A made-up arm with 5 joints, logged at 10 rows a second.
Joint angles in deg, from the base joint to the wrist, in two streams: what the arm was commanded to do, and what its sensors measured. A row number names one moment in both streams.
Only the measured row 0 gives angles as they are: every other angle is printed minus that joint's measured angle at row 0.
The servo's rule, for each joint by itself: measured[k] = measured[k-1] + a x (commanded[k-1-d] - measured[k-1]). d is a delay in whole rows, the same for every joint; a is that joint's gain. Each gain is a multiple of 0.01, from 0.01 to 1. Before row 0 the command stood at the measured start. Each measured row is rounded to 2 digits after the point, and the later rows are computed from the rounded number. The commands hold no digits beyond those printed.
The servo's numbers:
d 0
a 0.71 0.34 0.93 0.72 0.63
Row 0, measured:
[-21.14 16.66 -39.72 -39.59 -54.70]
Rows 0 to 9, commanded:
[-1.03 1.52 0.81 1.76 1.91]
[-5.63 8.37 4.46 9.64 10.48]
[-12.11 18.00 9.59 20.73 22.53]
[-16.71 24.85 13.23 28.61 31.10]
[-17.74 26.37 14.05 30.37 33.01]
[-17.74 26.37 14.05 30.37 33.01]
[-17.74 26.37 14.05 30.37 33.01]
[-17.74 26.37 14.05 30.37 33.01]
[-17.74 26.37 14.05 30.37 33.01]
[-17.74 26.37 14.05 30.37 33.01]
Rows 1 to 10, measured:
[-0.73 0.52 0.75 1.27 1.20]
[-4.21 3.19 4.20 7.30 7.05]
[-9.82 8.23 9.21 16.97 16.80]
[-14.71 13.88 12.95 25.35 25.81]
[-16.86 18.13 13.97 28.96 30.35]
[-17.48 20.93 14.04 29.98 32.03]
[-17.66 22.78 14.05 30.26 32.65]
[-17.72 24.00 14.05 30.34 32.88]
[-17.73 24.81 14.05 30.36 32.96]
[-17.74 25.34 14.05 30.37 32.99]

